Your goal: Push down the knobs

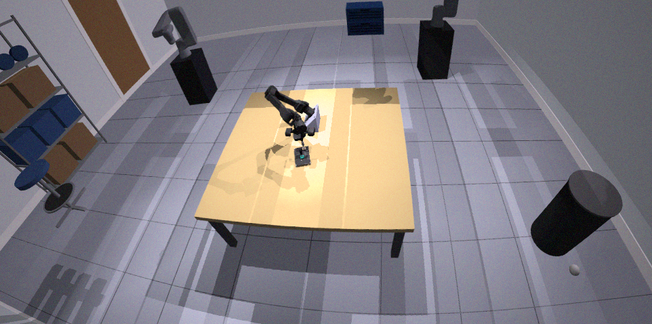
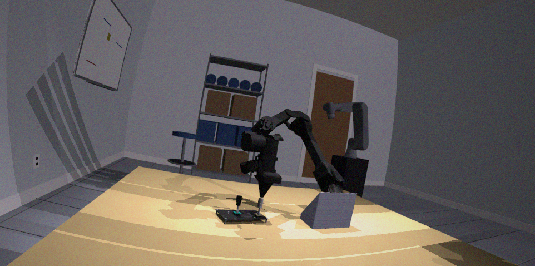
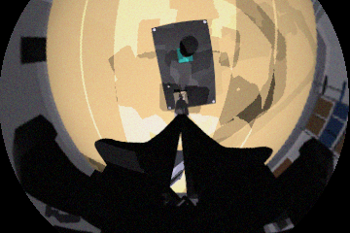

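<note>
Right now my gripper tip is 2 cm above the grey knob. Also, from my gripper tip: black knob 8 cm ahead, 1 cm to the right, 2 cm below.
</note>
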